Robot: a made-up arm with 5 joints. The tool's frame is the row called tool. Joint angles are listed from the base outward. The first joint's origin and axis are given. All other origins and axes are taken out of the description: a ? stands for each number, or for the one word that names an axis. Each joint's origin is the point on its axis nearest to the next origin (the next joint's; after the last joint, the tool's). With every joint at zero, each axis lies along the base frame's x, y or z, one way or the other. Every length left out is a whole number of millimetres.
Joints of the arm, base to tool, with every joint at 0 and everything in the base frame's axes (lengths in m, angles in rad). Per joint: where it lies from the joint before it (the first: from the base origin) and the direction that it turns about. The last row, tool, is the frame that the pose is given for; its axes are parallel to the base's.
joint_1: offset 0 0.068 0.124 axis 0 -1 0
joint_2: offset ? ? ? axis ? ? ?
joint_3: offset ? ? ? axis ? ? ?
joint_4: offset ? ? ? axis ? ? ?
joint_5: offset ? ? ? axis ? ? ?
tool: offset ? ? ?
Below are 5 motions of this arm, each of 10 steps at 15 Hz.
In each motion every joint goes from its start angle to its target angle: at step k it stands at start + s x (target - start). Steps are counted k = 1, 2, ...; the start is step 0. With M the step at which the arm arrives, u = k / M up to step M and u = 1 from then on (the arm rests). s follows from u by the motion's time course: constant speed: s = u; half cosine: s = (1 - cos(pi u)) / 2; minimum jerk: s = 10 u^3 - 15 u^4 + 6 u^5.
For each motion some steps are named. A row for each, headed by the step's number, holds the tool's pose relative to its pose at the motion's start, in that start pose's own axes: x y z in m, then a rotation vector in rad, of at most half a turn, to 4 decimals.
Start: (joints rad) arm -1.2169 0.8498 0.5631 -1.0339 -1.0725
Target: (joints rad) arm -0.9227 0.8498 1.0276 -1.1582 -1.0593
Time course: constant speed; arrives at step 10
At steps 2, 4, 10:
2: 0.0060 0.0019 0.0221 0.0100 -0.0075 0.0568
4: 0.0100 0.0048 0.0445 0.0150 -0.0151 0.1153
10: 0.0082 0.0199 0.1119 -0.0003 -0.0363 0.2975

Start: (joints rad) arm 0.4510 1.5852 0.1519 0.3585 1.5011
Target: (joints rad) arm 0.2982 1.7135 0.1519 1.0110 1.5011
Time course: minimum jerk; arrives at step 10
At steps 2, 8, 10:
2: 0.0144 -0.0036 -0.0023 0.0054 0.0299 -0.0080
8: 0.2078 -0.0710 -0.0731 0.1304 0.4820 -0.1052
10: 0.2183 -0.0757 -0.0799 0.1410 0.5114 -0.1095

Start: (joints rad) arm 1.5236 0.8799 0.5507 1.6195 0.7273
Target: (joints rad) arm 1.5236 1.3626 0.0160 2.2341 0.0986
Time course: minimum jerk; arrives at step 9
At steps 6, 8, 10:
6: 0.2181 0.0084 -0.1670 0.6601 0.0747 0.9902
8: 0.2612 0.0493 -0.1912 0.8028 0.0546 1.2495
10: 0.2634 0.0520 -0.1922 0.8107 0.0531 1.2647

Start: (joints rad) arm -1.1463 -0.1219 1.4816 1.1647 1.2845
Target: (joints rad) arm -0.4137 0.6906 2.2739 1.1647 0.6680
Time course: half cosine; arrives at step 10
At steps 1, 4, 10:
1: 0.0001 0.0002 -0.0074 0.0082 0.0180 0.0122
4: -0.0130 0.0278 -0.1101 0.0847 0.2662 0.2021
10: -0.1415 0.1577 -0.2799 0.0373 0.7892 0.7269

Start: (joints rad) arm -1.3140 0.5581 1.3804 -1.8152 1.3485
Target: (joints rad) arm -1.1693 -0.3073 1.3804 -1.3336 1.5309
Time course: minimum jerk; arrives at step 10
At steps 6, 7, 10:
6: -0.0318 0.0054 -0.1965 0.0868 -0.2643 -0.2299
7: -0.0217 0.0071 -0.2393 0.1070 -0.3238 -0.2772
10: -0.0047 0.0082 -0.2818 0.1281 -0.3866 -0.3251

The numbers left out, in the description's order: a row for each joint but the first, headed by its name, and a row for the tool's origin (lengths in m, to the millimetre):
joint_2: xyz 0.007 0 -0.302, axis 0 0 -1
joint_3: xyz -0.079 -0.044 0, axis 0 1 0
joint_4: xyz -0.014 0 -0.315, axis 1 0 0
joint_5: xyz 0 -0.096 0.358, axis 0 0 -1
tool: xyz 0.033 -0.009 0

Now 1 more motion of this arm.
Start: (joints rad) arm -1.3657 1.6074 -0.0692 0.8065 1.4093
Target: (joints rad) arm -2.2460 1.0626 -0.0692 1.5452 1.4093
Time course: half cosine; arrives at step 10
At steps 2, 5, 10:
2: 0.0345 0.0196 0.0444 -0.0434 -0.0028 0.0391
5: 0.1290 0.1218 0.2457 -0.2762 -0.0089 0.1254
10: 0.1395 0.2545 0.4883 -0.5968 -0.0162 0.0255

